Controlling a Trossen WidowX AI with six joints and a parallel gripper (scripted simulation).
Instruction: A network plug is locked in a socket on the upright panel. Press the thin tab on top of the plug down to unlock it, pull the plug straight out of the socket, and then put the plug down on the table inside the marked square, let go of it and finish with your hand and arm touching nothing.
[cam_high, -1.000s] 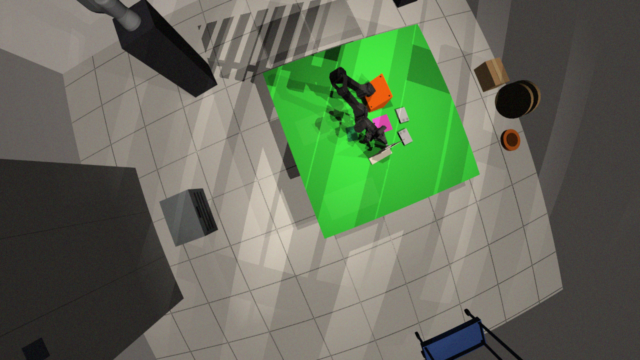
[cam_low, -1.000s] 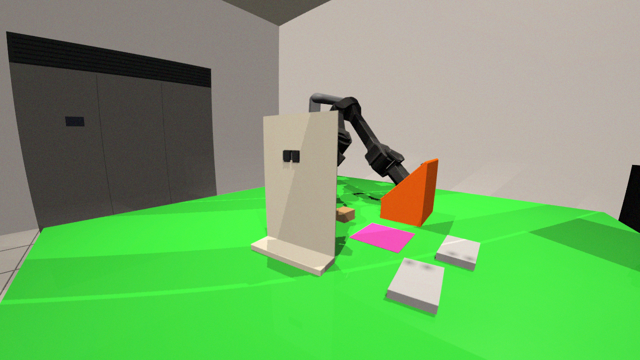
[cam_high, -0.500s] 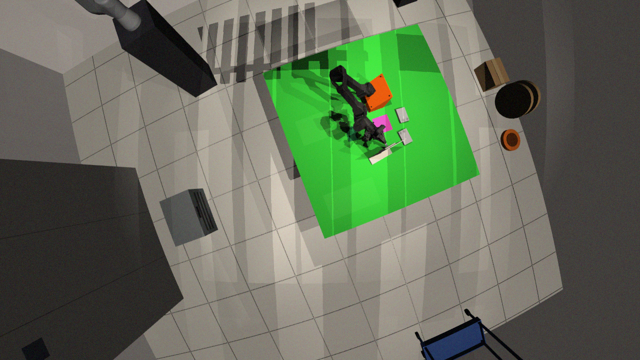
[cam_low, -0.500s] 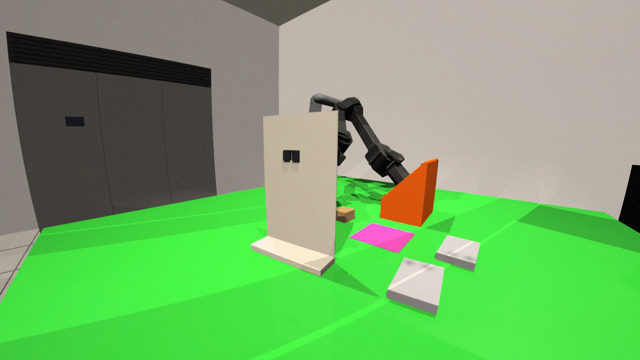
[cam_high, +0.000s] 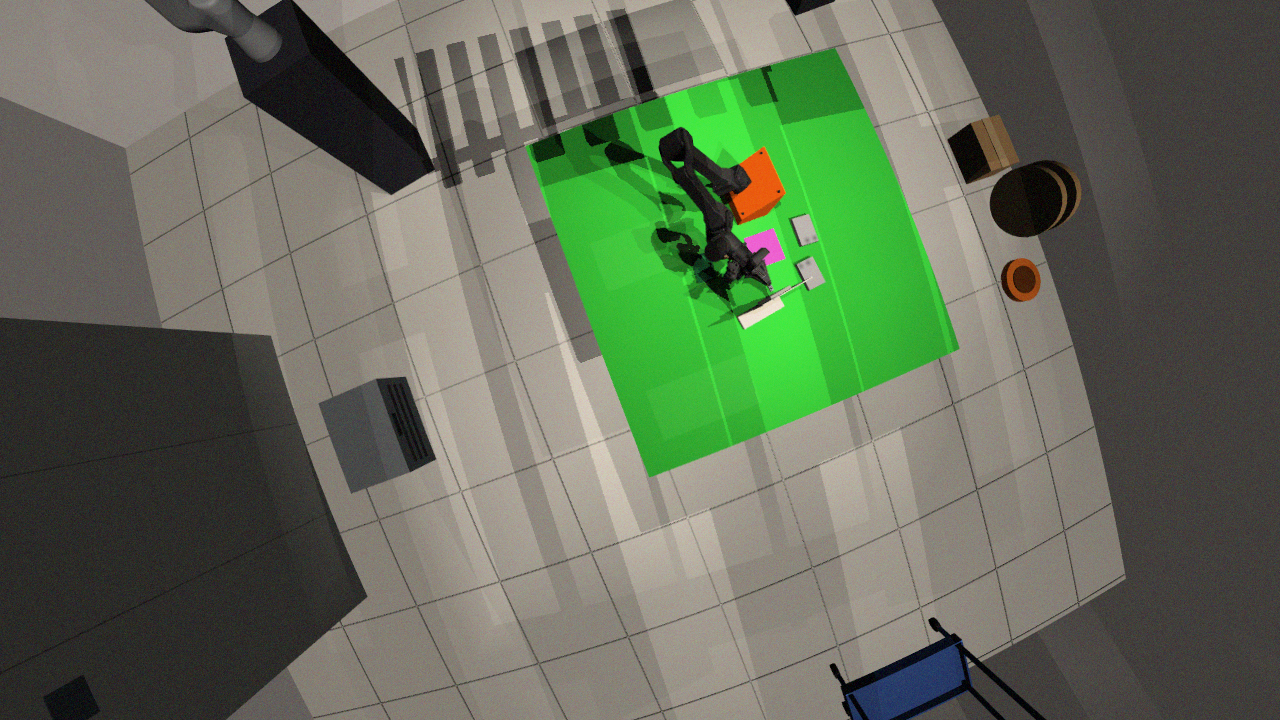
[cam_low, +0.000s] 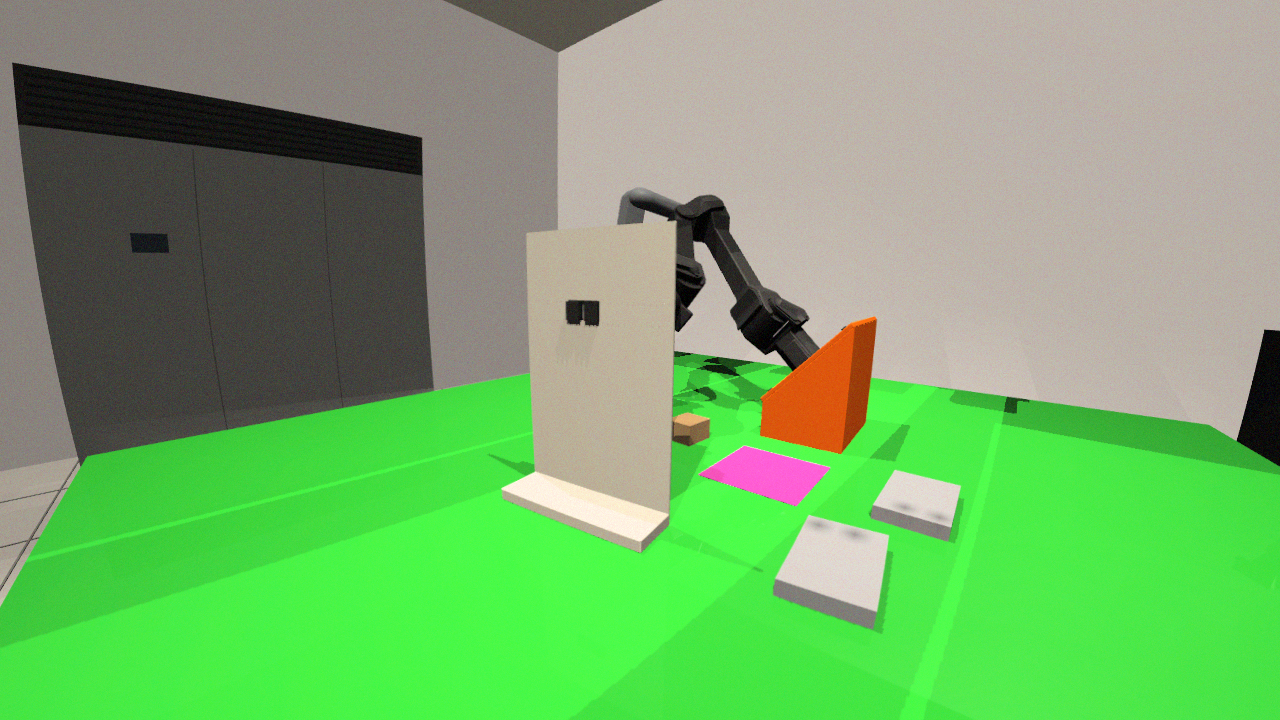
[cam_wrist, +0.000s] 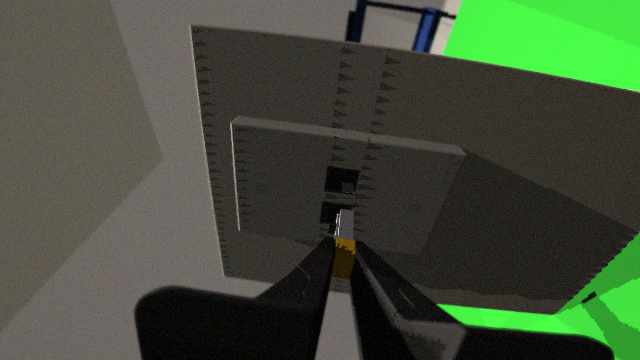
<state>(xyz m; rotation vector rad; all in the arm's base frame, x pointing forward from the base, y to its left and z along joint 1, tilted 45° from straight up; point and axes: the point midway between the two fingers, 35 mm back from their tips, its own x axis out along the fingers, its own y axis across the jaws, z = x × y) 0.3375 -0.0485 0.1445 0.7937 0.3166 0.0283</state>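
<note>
Right now my gripper tip is 13 cm past the pink square, 13 cm to the right of it and 19 cm above it. Round my gripper tip: beige upright panel 5 cm ahead, 7 cm below; then yellow plug right at my gripper tip.
</note>
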